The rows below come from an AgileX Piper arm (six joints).
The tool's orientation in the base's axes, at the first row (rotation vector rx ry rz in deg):
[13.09 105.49 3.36]
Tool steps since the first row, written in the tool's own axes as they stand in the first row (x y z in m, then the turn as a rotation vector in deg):
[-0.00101 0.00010 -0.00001 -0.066 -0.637 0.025]
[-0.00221 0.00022 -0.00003 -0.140 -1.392 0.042]
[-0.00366 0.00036 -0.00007 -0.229 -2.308 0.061]
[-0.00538 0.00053 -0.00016 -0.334 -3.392 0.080]
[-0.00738 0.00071 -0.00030 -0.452 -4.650 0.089]
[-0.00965 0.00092 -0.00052 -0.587 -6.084 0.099]
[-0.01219 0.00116 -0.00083 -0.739 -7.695 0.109]
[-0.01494 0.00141 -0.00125 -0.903 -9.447 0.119]
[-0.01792 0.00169 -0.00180 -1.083 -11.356 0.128]
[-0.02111 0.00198 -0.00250 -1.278 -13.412 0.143]
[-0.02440 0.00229 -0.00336 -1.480 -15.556 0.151]
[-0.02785 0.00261 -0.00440 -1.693 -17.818 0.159]
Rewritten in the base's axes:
[0.00027 -0.00009 0.00097 -0.039 -0.638 -0.045]
[0.00058 -0.00019 0.00214 -0.099 -1.393 -0.100]
[0.00094 -0.00033 0.00354 -0.173 -2.308 -0.166]
[0.00132 -0.00047 0.00522 -0.264 -3.390 -0.243]
[0.00174 -0.00066 0.00718 -0.383 -4.645 -0.333]
[0.00215 -0.00086 0.00943 -0.519 -6.075 -0.435]
[0.00255 -0.00108 0.01196 -0.673 -7.682 -0.549]
[0.00290 -0.00131 0.01472 -0.841 -9.429 -0.674]
[0.00319 -0.00155 0.01774 -1.026 -11.333 -0.808]
[0.00339 -0.00181 0.02100 -1.220 -13.384 -0.953]
[0.00347 -0.00205 0.02441 -1.430 -15.522 -1.103]
[0.00342 -0.00230 0.02801 -1.652 -17.778 -1.262]

